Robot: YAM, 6 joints.
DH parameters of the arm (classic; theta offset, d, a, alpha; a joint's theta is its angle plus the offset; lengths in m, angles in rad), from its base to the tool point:
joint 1: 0 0.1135 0.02 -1.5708
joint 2: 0 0 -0.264 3.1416
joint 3: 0.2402 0 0.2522 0
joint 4: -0.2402 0 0.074 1.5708
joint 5: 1.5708 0 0 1.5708
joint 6: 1.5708 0.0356 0 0
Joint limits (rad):
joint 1: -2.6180..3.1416
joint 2: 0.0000..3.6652
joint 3: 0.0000..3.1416
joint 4: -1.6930..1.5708
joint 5: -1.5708..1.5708
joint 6: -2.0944..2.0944
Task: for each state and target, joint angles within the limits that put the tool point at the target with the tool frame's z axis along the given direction. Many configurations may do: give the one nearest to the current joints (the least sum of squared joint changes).
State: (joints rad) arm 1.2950 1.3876 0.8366 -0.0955 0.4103 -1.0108
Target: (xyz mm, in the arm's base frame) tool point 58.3 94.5 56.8 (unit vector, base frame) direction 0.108 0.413 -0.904
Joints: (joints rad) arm 0.9720 1.1304 0.0019 -0.0239 -0.1441 -1.0108
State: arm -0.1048 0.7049 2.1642 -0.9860 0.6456 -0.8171
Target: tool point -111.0 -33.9 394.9 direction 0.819 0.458 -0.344
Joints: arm 0.3440 0.2597 1.5233 -1.6195 -0.1557 -0.8171
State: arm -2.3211 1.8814 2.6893 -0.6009 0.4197 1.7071
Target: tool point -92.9 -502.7 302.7 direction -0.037 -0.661 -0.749
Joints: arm -1.7596 2.3164 2.3888 -0.9238 -0.0879 1.7071
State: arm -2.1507 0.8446 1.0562 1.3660 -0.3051 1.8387
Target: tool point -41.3 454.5 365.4 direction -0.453 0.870 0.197
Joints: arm -1.5114 0.0041 1.7774 1.1518 0.4119 1.8387
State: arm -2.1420 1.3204 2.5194 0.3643 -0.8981 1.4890
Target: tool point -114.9 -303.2 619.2 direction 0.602 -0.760 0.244
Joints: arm -2.0294 1.8895 2.6246 -0.2036 -1.0685 1.4890
